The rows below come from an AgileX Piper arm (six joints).
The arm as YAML. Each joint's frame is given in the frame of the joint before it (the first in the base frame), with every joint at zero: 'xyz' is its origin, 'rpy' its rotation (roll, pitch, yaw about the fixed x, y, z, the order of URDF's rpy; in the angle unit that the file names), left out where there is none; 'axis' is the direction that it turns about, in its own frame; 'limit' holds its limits. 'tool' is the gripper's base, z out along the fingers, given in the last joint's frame.
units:
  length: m
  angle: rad
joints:
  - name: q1
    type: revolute
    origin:
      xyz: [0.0, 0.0, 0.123]
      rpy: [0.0, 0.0, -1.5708]
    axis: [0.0, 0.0, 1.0]
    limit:
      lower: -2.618
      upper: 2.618
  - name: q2
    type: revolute
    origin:
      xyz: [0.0, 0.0, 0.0]
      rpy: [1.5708, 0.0, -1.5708]
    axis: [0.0, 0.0, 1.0]
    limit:
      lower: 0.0
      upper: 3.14
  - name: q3
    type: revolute
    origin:
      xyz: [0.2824, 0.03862, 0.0]
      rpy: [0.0, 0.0, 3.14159]
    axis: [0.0, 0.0, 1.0]
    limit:
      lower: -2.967
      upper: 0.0
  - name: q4
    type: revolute
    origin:
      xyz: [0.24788, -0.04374, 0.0]
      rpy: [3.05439, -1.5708, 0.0]
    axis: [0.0, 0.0, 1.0]
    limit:
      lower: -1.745
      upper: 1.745
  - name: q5
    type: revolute
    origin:
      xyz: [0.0, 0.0, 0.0]
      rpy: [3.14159, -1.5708, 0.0]
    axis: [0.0, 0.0, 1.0]
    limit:
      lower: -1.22
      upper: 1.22
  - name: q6
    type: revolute
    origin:
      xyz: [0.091, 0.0, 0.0]
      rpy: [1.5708, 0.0, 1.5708]
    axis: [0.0, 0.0, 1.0]
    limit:
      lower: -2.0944
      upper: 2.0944
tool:
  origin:
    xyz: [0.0, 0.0, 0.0]
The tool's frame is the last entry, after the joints.
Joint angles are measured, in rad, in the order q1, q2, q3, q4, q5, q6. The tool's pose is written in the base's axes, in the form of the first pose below.
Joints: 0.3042, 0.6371, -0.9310, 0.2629, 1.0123, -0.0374
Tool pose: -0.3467 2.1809 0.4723 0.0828 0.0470 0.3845
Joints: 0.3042, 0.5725, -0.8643, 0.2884, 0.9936, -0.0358
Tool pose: -0.3356 2.1646 0.5051 0.0713 0.0451 0.3721
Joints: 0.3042, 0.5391, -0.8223, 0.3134, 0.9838, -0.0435
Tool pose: -0.3368 2.1608 0.5311 0.0658 0.0452 0.3634
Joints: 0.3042, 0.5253, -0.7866, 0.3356, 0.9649, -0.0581
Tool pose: -0.3412 2.1600 0.5490 0.0652 0.0463 0.3556
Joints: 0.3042, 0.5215, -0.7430, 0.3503, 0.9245, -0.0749
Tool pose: -0.3394 2.1568 0.5550 0.0684 0.0476 0.3459
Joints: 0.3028, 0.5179, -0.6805, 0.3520, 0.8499, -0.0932
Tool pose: -0.3261 2.1417 0.5401 0.0744 0.0479 0.3323
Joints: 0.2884, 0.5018, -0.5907, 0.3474, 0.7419, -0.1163
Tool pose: -0.2936 2.1102 0.5021 0.0805 0.0457 0.3131
